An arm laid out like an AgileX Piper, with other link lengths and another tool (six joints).
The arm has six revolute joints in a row. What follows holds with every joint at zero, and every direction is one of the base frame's. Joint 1 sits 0.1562 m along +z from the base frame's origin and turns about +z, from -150 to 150 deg. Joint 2 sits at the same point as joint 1 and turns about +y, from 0 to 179.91 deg. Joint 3 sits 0.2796 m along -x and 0.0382 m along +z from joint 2 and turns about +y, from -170 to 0 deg. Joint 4 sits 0.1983 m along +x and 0.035 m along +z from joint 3 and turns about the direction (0.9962, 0, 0.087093), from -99.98 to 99.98 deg. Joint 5 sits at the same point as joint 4 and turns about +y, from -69.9 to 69.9 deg. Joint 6 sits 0.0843 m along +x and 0.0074 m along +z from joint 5 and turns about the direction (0.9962, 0, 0.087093), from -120 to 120 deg. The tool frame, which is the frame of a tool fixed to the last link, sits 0.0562 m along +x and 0.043 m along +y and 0.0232 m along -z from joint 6; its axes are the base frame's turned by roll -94.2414, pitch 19.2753 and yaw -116.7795 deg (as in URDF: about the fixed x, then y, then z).
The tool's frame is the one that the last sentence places.
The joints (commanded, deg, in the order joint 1, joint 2, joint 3, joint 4, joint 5, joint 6), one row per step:
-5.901, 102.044, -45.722, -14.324, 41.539, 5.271
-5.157, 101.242, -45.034, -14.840, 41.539, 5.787
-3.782, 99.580, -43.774, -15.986, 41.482, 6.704
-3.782, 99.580, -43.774, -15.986, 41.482, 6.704
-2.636, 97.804, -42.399, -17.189, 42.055, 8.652
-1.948, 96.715, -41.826, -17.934, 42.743, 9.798
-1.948, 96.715, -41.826, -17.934, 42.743, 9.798
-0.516, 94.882, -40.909, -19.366, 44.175, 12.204
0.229, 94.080, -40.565, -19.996, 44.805, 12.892
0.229, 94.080, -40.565, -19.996, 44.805, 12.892
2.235, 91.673, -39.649, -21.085, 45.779, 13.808
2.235, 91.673, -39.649, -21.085, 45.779, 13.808
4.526, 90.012, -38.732, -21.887, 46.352, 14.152
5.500, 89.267, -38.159, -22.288, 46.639, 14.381
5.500, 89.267, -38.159, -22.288, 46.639, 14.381
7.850, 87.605, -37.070, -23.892, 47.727, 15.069
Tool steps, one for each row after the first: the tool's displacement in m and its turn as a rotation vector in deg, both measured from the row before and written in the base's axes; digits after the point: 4 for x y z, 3 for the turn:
-0.0029, 0.0021, 0.0014, -0.357, -0.167, 0.638
-0.0053, 0.0032, 0.0030, -0.779, -0.560, 1.373
0.0000, 0.0000, 0.0000, 0.000, 0.000, 0.000
-0.0067, 0.0024, 0.0031, -0.940, -0.170, 0.060
-0.0036, 0.0011, 0.0025, -0.663, -0.067, 0.005
0.0000, 0.0000, 0.0000, 0.000, 0.000, 0.000
-0.0062, 0.0021, 0.0041, -1.336, -0.060, -0.125
-0.0027, 0.0010, 0.0019, -0.593, -0.026, 0.410
0.0000, 0.0000, 0.0000, 0.000, 0.000, 0.000
-0.0063, 0.0034, 0.0055, -0.986, -0.829, 1.696
0.0000, 0.0000, 0.0000, 0.000, 0.000, 0.000
-0.0060, 0.0043, 0.0030, -0.688, -0.343, 2.398
-0.0035, 0.0015, 0.0009, -0.359, 0.000, 0.968
0.0000, 0.0000, 0.0000, 0.000, 0.000, 0.000
-0.0077, 0.0017, 0.0025, -1.448, 0.062, 2.544

